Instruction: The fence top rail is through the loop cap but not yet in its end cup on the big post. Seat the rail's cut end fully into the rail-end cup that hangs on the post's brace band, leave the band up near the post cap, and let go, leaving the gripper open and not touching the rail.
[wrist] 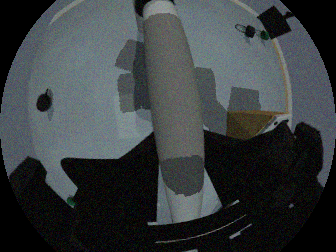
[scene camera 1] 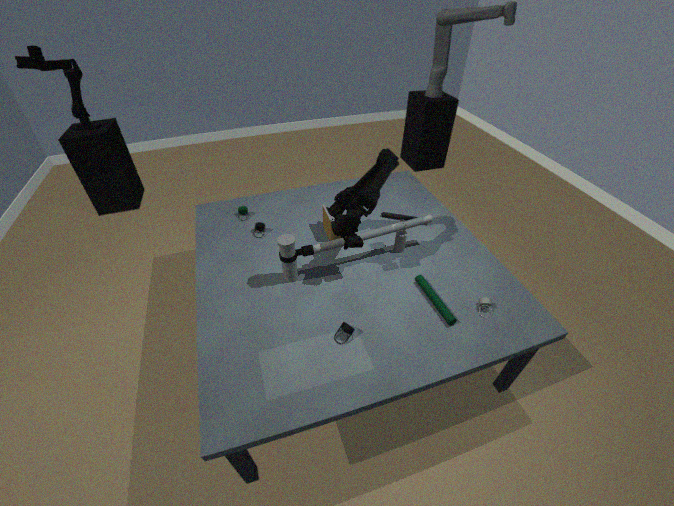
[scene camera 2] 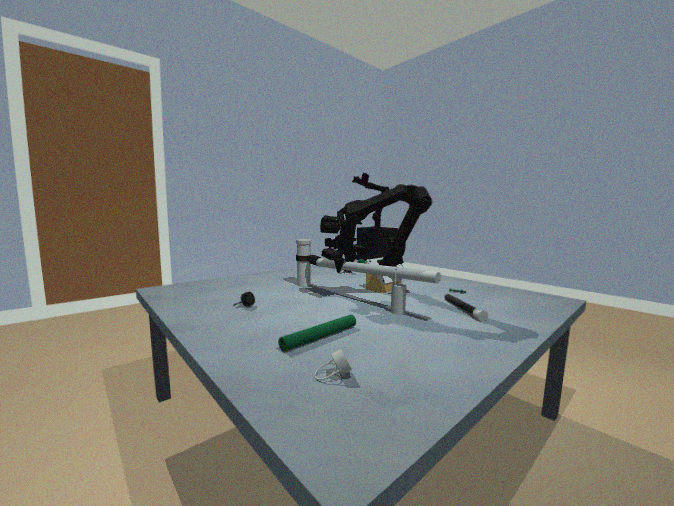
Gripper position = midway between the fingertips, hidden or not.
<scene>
In view: my gripper [scene camera 2: 341,272], a top rail [scene camera 1: 377,232] and a green tube [scene camera 2: 288,342].
My gripper is seen too in the wrist view [wrist: 174,133].
</scene>
